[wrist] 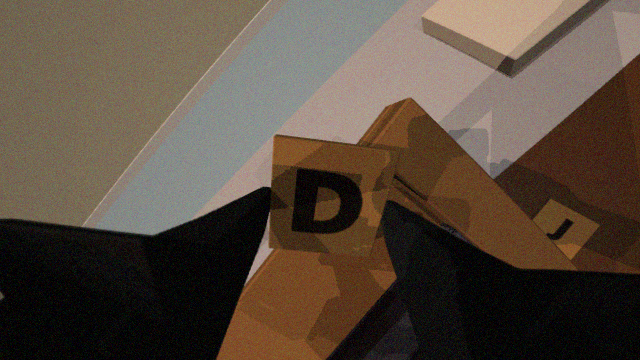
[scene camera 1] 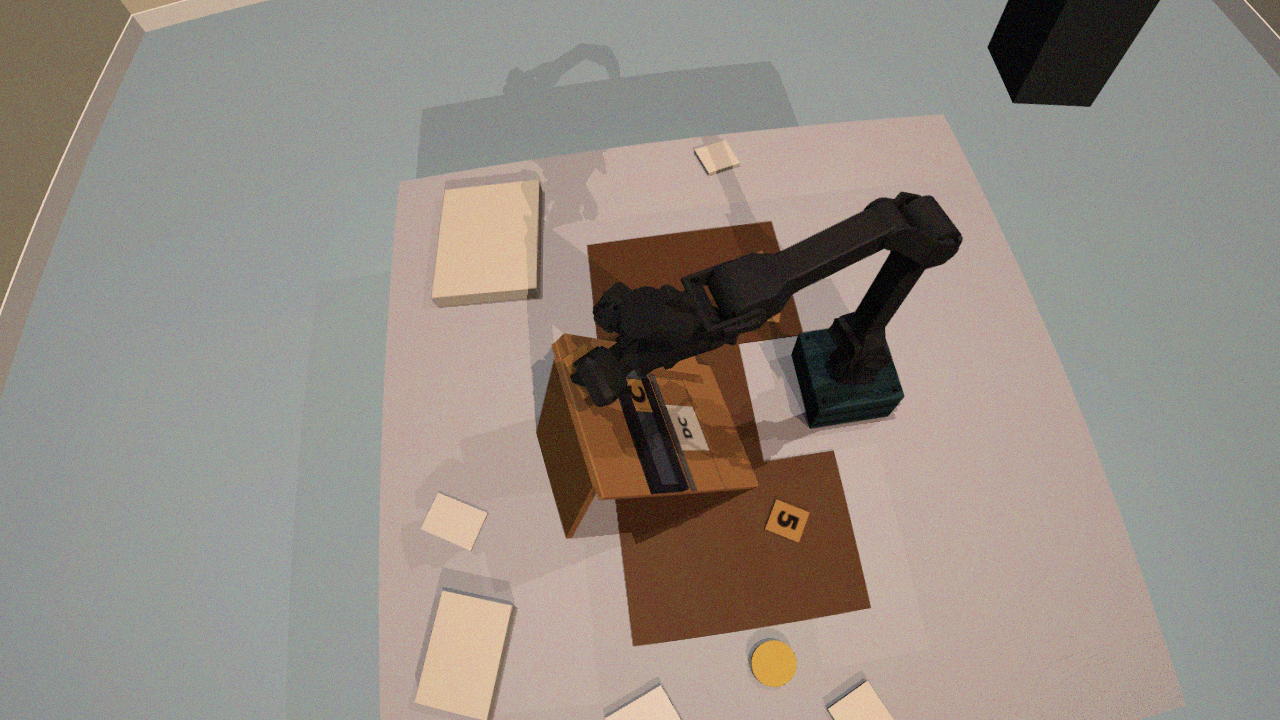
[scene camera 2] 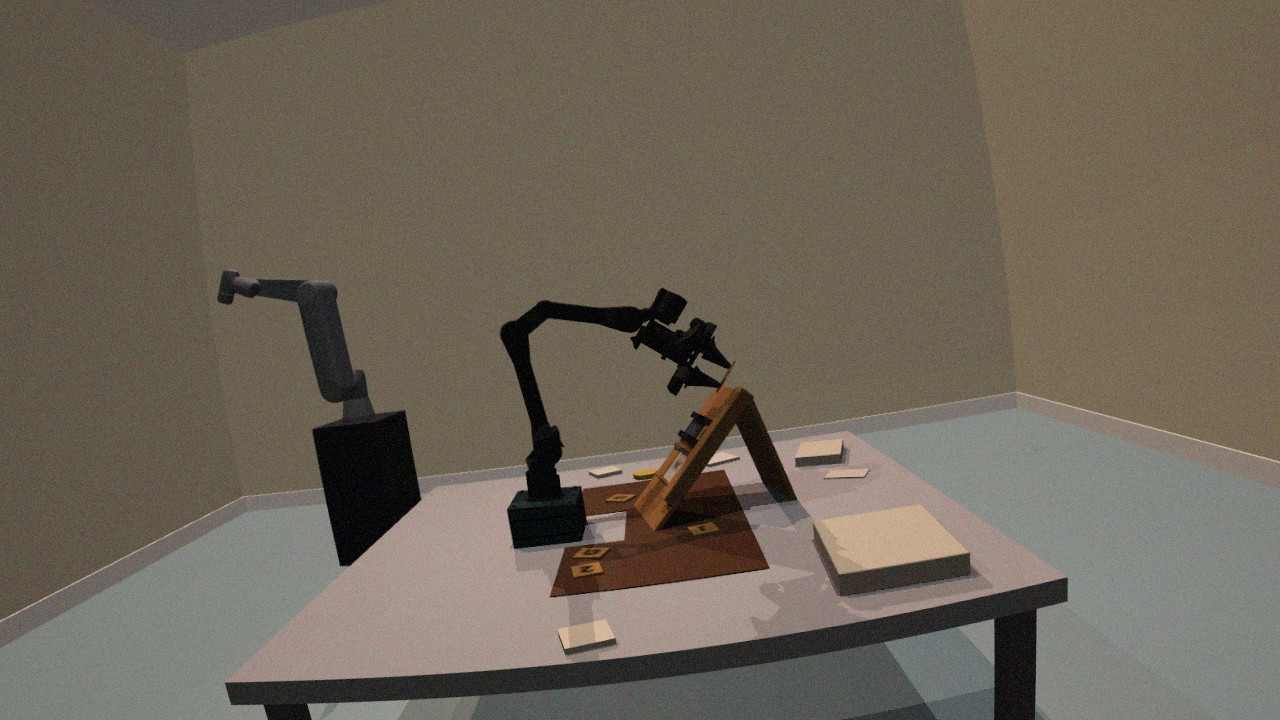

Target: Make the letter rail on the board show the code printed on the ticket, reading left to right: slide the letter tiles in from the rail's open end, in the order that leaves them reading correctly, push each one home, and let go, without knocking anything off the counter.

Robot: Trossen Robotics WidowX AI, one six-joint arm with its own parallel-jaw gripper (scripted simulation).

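Note:
My gripper is visible, including in the wrist view and in scene camera 2. Also visible to me: a white ticket and a cream box.

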